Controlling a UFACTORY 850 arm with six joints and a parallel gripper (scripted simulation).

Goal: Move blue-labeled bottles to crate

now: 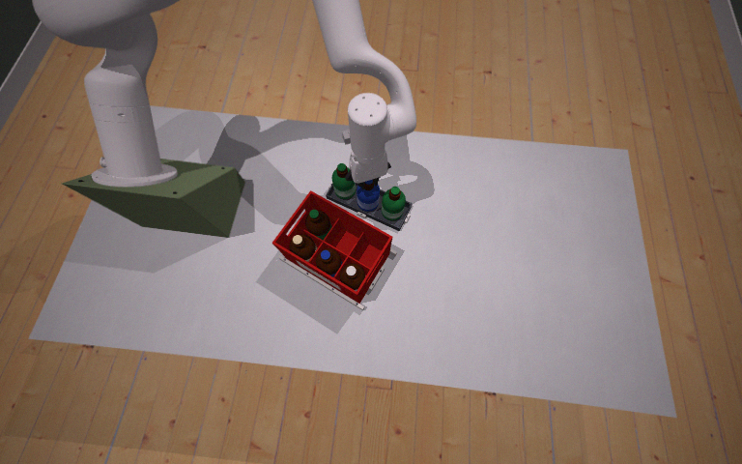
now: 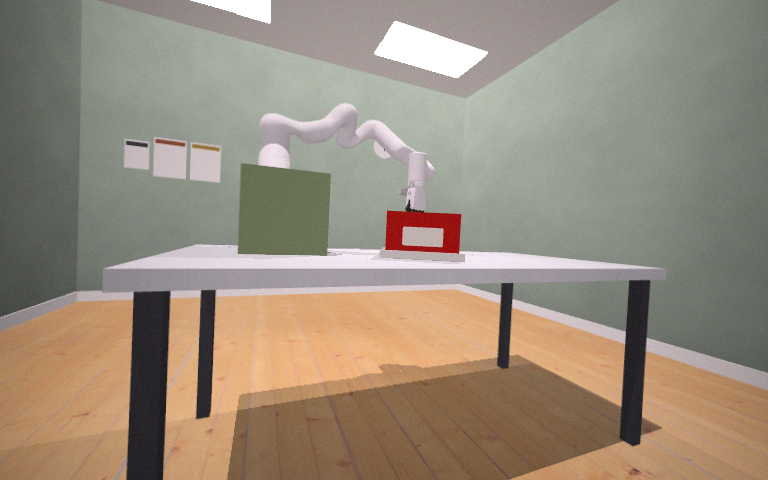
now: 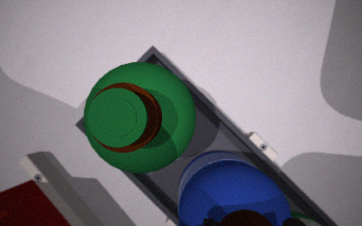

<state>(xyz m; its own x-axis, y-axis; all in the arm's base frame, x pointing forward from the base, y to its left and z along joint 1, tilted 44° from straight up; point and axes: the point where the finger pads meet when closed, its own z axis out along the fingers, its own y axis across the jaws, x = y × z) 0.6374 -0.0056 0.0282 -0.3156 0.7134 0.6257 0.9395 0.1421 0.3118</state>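
My gripper is now 70 mm above the blue-labeled bottle. Also, from my hand: red crate (190 mm to the right, 100 mm behind, 70 mm below); green bottle (80 mm behind, 70 mm below, 40 mm to the left); dark tray (140 mm below).
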